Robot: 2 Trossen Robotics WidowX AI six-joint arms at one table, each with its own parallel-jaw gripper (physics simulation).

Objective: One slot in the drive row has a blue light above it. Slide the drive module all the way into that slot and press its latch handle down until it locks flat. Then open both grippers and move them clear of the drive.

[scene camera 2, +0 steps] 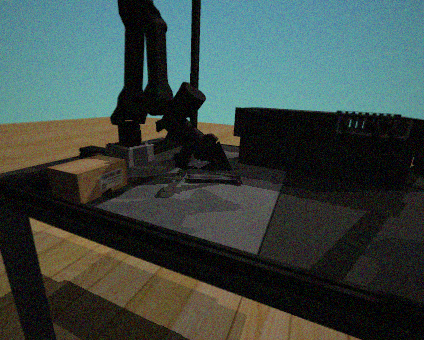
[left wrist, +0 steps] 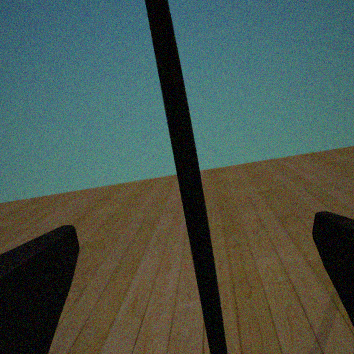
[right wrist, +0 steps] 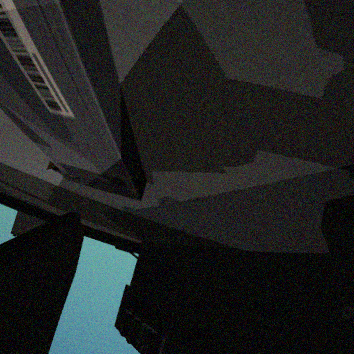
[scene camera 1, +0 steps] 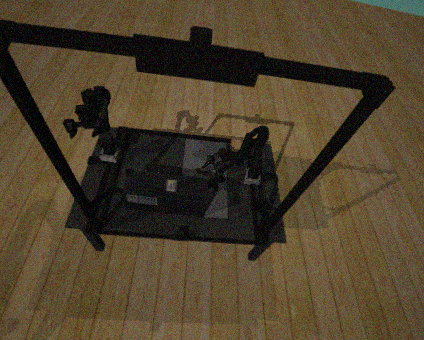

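Where they show: left gripper, fingertip midpoint: [left wrist: 197, 233] [scene camera 1: 81, 137]; right gripper, fingertip midpoint: [scene camera 2: 227, 169] [right wrist: 205, 222] [scene camera 1: 204, 174]; left arm's base, link origin: [scene camera 1: 109, 150]; right arm's base, link origin: [scene camera 2: 130, 144] [scene camera 1: 253, 174].
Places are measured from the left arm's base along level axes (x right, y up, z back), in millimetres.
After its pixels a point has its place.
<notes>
The drive module [scene camera 2: 212, 177] @[z -614, x -34, y -60 mm] [right wrist: 80, 100] @[z -629, x -23, y -60 mm] lies flat on the grey mat, apart from the chassis; its barcode label shows in the right wrist view. My right gripper [scene camera 1: 206, 178] @[z -601, x 29, y -53 mm] [scene camera 2: 207, 167] [right wrist: 205, 222] @[z -601, x 29, y -53 mm] is open and empty, low over the mat beside the module. My left gripper [scene camera 1: 69, 128] [left wrist: 197, 233] @[z -55, x 278, y 427 mm] is open and empty, raised at the far left, away from the chassis. The dark chassis [scene camera 1: 192, 197] @[z -549, x 294, y 104 mm] [scene camera 2: 287, 145] @[z -478, x 171, y 6 mm] has its drive row [scene camera 1: 142, 200] @[z -291, x 327, y 48 mm] [scene camera 2: 372, 123] @[z -282, x 208, y 85 mm] along one side. The blue light and its slot cannot be made out.
A cardboard box [scene camera 2: 85, 177] @[z -758, x -266, y -22 mm] stands at the near left of the mat [scene camera 2: 235, 225] @[z -487, x -198, y -70 mm] in scene camera 2. A white label [scene camera 1: 171, 185] @[z -428, x 241, y 103 mm] is on the chassis top. A black overhead frame [scene camera 1: 325, 70] @[z -792, x 417, y 968 mm] spans the table, and one of its posts [left wrist: 187, 165] @[z -84, x 459, y 423 mm] crosses the left wrist view.
</notes>
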